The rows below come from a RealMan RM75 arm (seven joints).
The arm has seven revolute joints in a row. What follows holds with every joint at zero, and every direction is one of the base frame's.
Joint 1 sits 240.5 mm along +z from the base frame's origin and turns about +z.
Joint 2 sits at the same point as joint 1 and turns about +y.
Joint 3 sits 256 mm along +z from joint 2 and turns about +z.
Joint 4 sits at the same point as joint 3 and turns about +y.
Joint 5 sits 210 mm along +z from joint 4 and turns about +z.
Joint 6 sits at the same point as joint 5 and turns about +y.
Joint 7 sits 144 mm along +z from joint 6 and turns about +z.
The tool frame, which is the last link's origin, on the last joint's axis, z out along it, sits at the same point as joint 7; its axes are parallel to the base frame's.
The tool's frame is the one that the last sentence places.
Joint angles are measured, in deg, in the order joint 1, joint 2, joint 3, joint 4, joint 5, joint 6, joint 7. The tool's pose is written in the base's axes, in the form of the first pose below.
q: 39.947 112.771 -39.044 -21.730 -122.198 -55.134 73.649
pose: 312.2, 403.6, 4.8, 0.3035, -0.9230, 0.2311, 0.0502
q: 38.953 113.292 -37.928 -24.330 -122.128 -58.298 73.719
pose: 308.5, 400.7, 9.4, 0.2993, -0.9245, 0.2260, 0.0678
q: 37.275 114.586 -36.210 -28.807 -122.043 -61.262 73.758
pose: 305.5, 397.4, 16.9, 0.3067, -0.9223, 0.2189, 0.0866
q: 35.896 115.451 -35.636 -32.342 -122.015 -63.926 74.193
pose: 303.3, 393.0, 22.6, 0.3070, -0.9226, 0.2124, 0.0976
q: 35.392 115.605 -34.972 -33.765 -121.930 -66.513 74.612
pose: 300.4, 389.8, 26.0, 0.2996, -0.9241, 0.2102, 0.1098
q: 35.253 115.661 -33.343 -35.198 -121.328 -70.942 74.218
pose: 292.4, 386.4, 31.4, 0.2868, -0.9273, 0.1990, 0.1352
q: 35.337 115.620 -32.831 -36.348 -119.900 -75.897 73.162
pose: 280.3, 382.7, 35.0, 0.2662, -0.9337, 0.1756, 0.1625
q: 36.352 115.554 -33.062 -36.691 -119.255 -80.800 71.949
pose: 264.1, 380.0, 33.7, 0.2334, -0.9440, 0.1439, 0.1834
